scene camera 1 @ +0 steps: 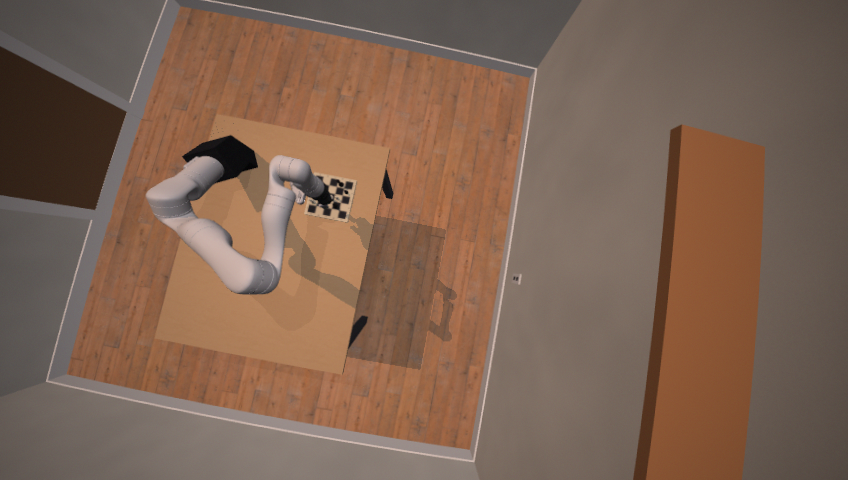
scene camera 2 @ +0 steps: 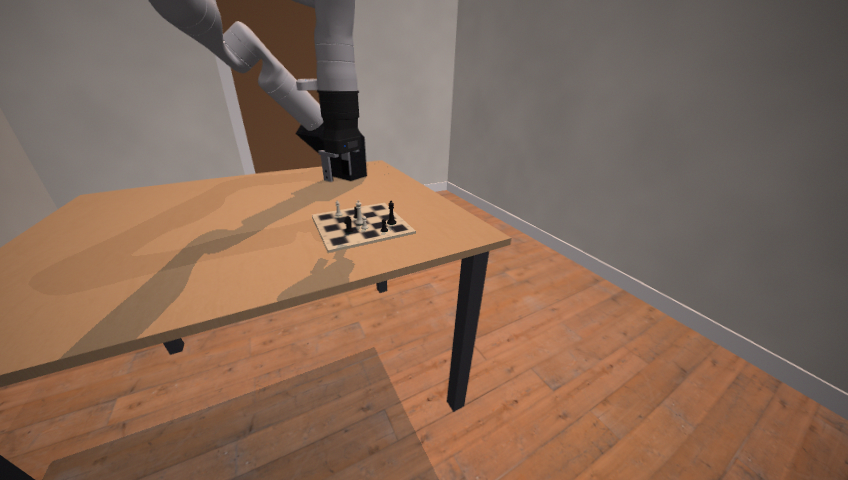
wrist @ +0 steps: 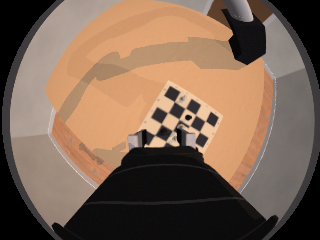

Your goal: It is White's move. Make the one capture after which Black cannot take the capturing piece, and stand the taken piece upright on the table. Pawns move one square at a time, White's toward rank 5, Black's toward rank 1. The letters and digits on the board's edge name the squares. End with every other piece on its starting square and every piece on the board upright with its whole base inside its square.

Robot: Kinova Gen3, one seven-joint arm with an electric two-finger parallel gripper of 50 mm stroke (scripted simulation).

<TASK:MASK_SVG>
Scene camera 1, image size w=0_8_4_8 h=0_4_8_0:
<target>chessboard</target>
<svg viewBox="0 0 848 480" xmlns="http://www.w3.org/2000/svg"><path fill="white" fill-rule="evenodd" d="M314 172L314 175L321 178L328 186L333 199L331 204L328 204L329 208L323 209L319 207L320 203L315 200L316 203L312 204L309 200L313 199L308 197L304 214L348 223L357 180Z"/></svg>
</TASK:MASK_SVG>
